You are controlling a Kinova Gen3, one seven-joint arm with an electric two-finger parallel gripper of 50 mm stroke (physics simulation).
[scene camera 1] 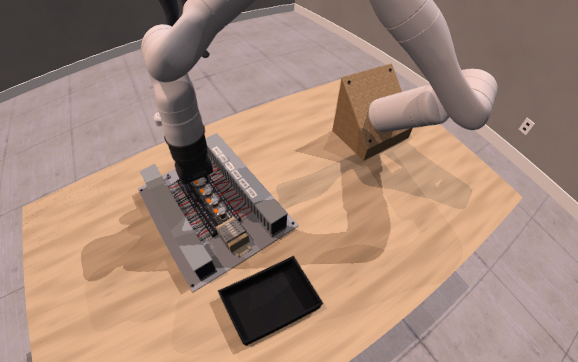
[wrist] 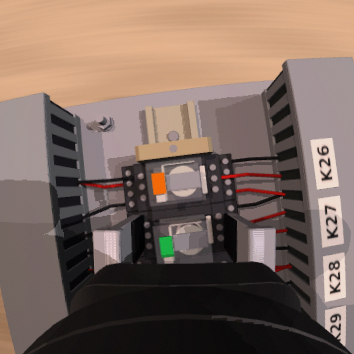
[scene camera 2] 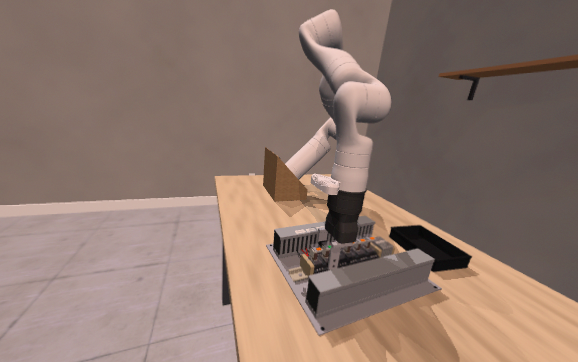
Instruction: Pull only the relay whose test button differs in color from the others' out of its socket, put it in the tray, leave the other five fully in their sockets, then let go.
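Frame: origin at the arm's base, x ahead, y left, z up, level; millimetres.
Where they show: gripper, fingertip midpoint: (scene camera 1: pixel 196 183) (wrist: pixel 183 231) (scene camera 2: pixel 326 260); arm's base, origin of the base link: (scene camera 1: pixel 381 115) (scene camera 2: pixel 290 172).
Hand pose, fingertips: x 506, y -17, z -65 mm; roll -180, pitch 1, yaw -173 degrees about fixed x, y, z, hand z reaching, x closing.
Each offset is from my fingertips to the top centre of the thing. "*": to the spot under its first point.
The relay with the green test button @(dx +0, dy +0, dz +42 mm) (wrist: pixel 192 241) sits in the socket row, second from the end block in the wrist view; its green button also shows in the scene camera 2 view (scene camera 2: pixel 329 246). The end relay with an orange button @(dx +7, dy -30, dz +42 mm) (wrist: pixel 182 181) sits beside it, and more orange-button relays @(dx -21, dy +90, dz +42 mm) (scene camera 1: pixel 208 200) (scene camera 2: pixel 362 241) stand along the row. My gripper (wrist: pixel 183 231) (scene camera 2: pixel 328 245) is open, with one finger on each side of the green-button relay and nothing gripped. The gripper body hides the relay's lower part in the wrist view. The black tray @(* dx -60, dy +319, dz -24 mm) (scene camera 1: pixel 272 300) (scene camera 2: pixel 425 245) is empty.
Slotted grey ducts (scene camera 1: pixel 250 190) (scene camera 2: pixel 370 275) run along both sides of the row, with red and black wires between. A tan end block @(dx +12, dy -50, dz +13 mm) (wrist: pixel 173 149) and terminal blocks @(dx -39, dy +171, dz +20 mm) (scene camera 1: pixel 233 232) bound the row. A brown wedge-shaped mount (scene camera 1: pixel 367 105) (scene camera 2: pixel 282 182) stands at the arm's base.
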